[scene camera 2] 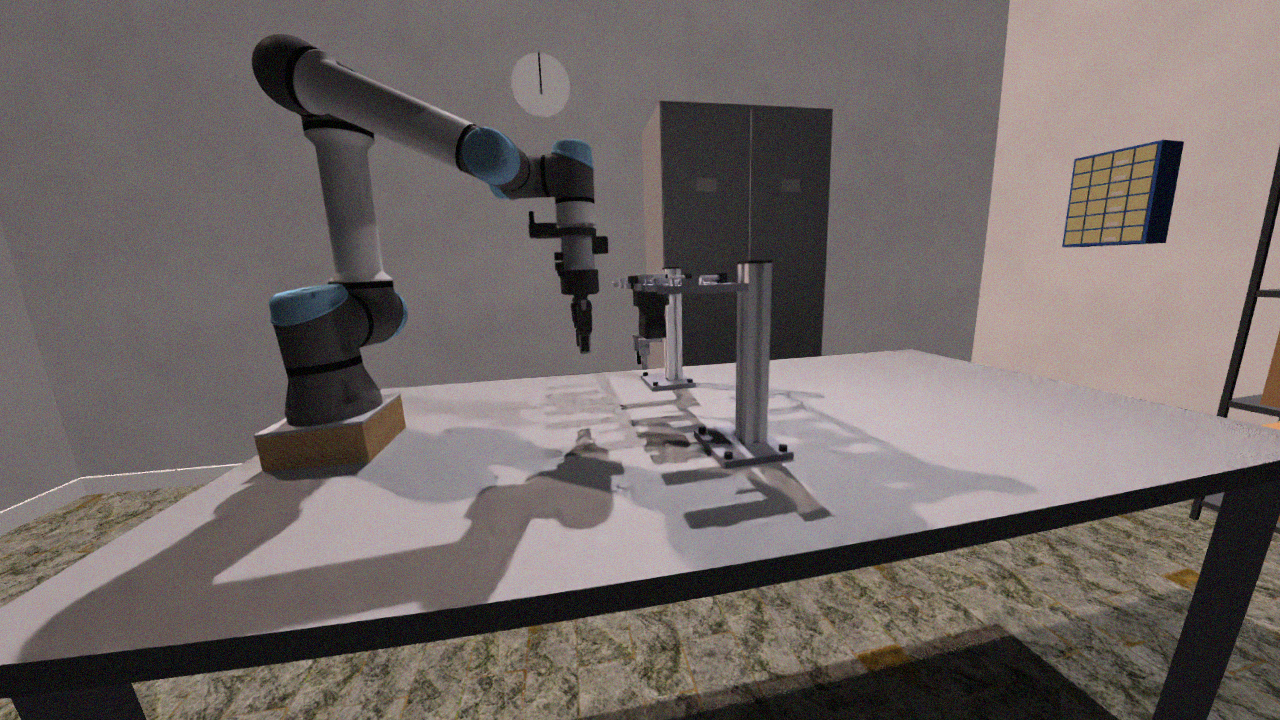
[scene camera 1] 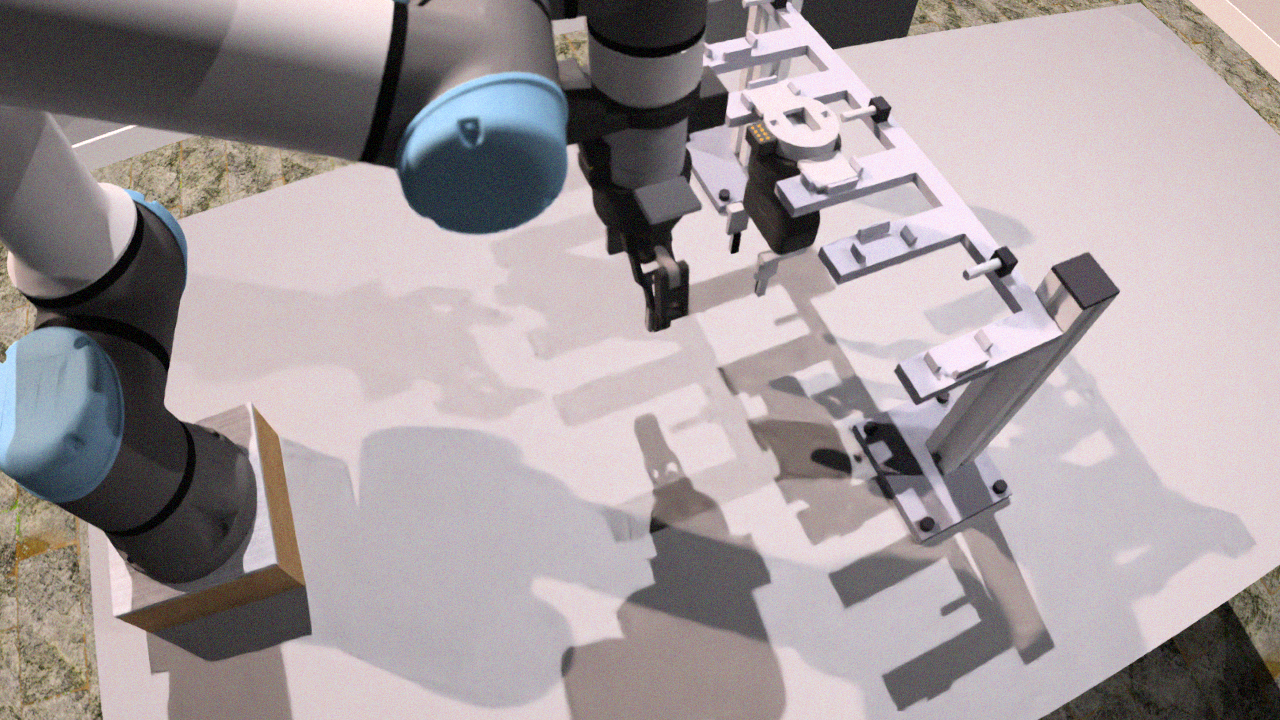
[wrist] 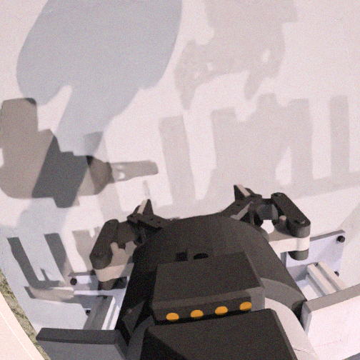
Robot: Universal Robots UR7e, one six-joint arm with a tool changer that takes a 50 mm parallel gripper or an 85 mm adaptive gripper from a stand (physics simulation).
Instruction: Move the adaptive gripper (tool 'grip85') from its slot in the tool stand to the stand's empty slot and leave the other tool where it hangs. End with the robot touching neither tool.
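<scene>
The adaptive gripper is black and is mounted on the arm's wrist. It points down with its fingers apart and empty, above the table on the robot's side of the stand, clear of it. The tool stand has three slots. The other tool, a dark parallel gripper with light fingers, hangs in the middle slot. The near slot, with its fork arm, is empty. At the far slot, a fork arm shows without a tool; part of that slot is hidden by the wrist.
The robot base stands on a wooden block at the left. The stand's near baseplate is bolted to the table. A grey cabinet stands behind the table.
</scene>
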